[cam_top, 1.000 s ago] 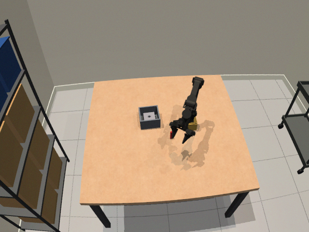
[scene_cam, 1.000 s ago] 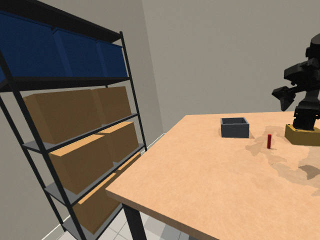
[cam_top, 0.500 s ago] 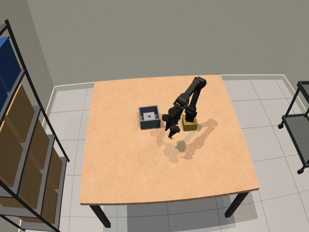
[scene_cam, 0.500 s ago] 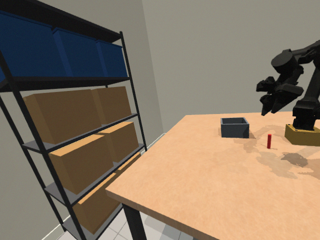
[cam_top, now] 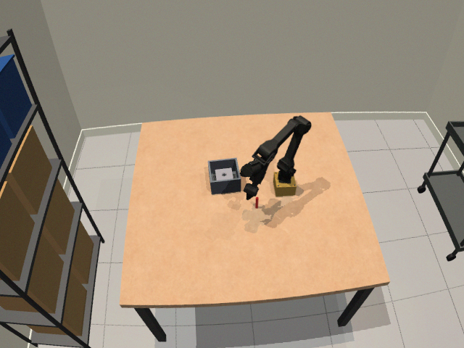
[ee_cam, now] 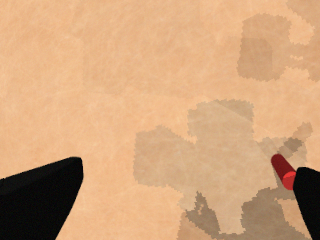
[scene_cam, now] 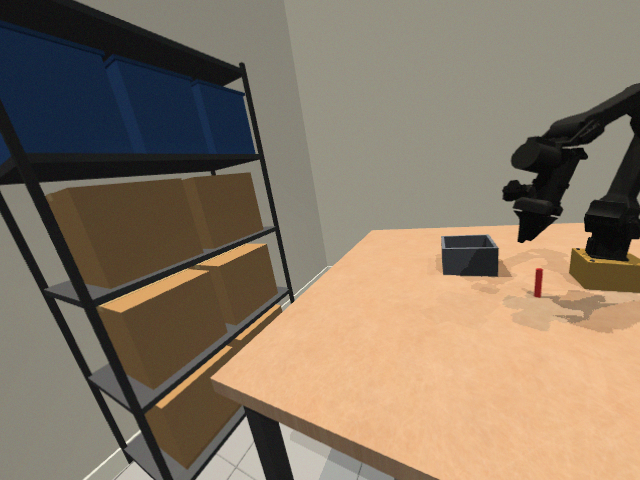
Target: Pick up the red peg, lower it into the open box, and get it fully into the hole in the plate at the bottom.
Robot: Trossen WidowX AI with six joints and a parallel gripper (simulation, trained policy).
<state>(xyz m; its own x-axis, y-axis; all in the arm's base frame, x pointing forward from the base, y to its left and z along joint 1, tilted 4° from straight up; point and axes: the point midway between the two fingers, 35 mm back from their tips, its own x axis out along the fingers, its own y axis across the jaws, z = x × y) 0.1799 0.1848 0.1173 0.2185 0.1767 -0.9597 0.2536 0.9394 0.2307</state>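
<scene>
My gripper tip is now 40 mm past the red peg, 50 mm to the left of it and 130 mm above it. The rest, counted from my gripper tip: grey plate (140 mm ahead, 220 mm to the right, 130 mm below); then grey box (140 mm ahead, 220 mm to the right, 150 mm below).
</scene>
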